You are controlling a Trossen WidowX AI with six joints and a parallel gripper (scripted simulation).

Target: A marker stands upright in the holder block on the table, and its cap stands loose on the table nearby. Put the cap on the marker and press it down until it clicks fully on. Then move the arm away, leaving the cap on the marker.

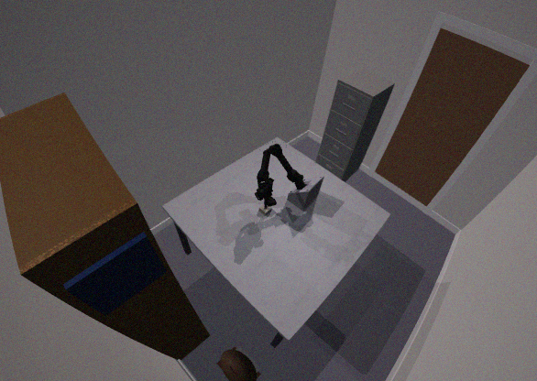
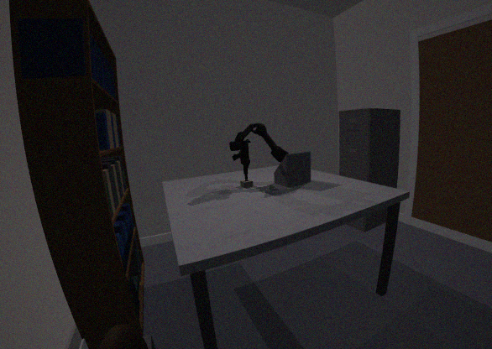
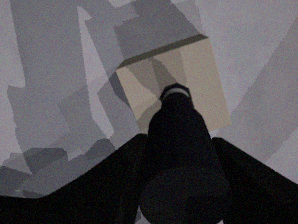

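My gripper tip is 9 cm above the pale block. Round my gripper tip: dark cap 1 cm above.
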